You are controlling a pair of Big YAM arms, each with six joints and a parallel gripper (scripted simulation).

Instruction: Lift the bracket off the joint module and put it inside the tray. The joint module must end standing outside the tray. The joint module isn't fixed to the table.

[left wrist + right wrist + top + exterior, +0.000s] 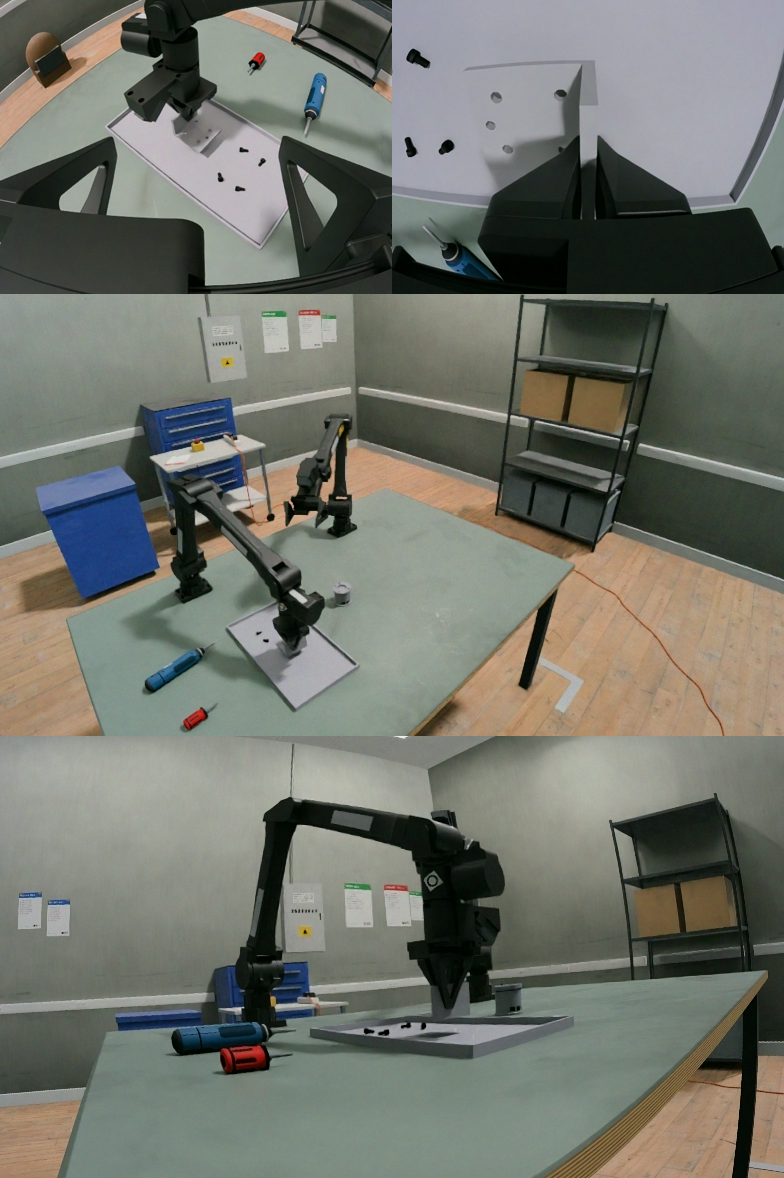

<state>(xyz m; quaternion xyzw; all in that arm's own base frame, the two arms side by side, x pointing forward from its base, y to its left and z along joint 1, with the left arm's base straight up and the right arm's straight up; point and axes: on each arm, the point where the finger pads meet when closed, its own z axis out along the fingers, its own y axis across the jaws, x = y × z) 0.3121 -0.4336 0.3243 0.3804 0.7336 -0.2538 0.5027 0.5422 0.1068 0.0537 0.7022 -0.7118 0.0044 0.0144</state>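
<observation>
The grey L-shaped bracket lies 3 cm behind my right hand, 1 cm to the left of it and 1 cm below it. From my right hand the other things lie so: round grey joint module (27 cm to the left, 13 cm behind, 2 cm below); then red screwdriver (30 cm to the right, 4 cm below, 2 cm ahead); then tray (6 cm behind, 5 cm below, 1 cm to the left).
</observation>
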